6 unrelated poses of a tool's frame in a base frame.
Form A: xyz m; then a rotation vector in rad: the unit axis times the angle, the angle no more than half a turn.
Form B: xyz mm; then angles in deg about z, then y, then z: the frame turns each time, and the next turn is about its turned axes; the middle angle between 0 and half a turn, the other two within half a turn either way. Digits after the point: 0 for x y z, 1 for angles.
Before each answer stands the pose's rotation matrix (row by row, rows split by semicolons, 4 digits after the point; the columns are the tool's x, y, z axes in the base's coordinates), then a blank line. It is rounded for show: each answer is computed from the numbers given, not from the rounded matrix.
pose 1, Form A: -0.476 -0.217 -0.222 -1.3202 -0.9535 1.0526
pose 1, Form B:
0.2704 -0.0511 -0.9614; 0.9617 -0.0312 0.2722; -0.0439 -0.9982 0.0407

-476 -217 -222 164.2 87.7 -87.5
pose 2, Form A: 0.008 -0.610 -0.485 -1.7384 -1.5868 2.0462
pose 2, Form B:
-0.3784 0.5522 -0.7429; 0.5821 -0.4821 -0.6548; -0.7197 -0.6802 -0.1390

8 -610 -485 -138.6 98.0 -43.4
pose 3, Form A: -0.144 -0.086 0.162 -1.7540 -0.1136 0.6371
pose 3, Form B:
0.8449 -0.2519 -0.4719; 0.3995 -0.2896 0.8698; -0.3557 -0.9234 -0.1440

-144 -86 162 118.5 98.3 -68.9
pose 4, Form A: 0.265 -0.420 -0.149 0.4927 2.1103 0.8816
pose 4, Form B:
-0.6200 0.0512 0.7829; 0.5929 0.6841 0.4248; -0.5138 0.7276 -0.4545

265 -420 -149 28.5 117.0 54.8
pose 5, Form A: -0.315 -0.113 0.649 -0.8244 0.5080 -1.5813
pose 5, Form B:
-0.0267 0.6629 0.7482; -0.9746 -0.1836 0.1279; 0.2222 -0.7258 0.6510

-315 -113 649 9.7 49.4 -107.0
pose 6, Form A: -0.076 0.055 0.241 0.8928 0.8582 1.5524
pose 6, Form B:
-0.1196 -0.4427 0.8886; 0.9880 -0.1412 0.0626; 0.0977 0.8855 0.4543

-76 55 241 4.0 63.0 96.3
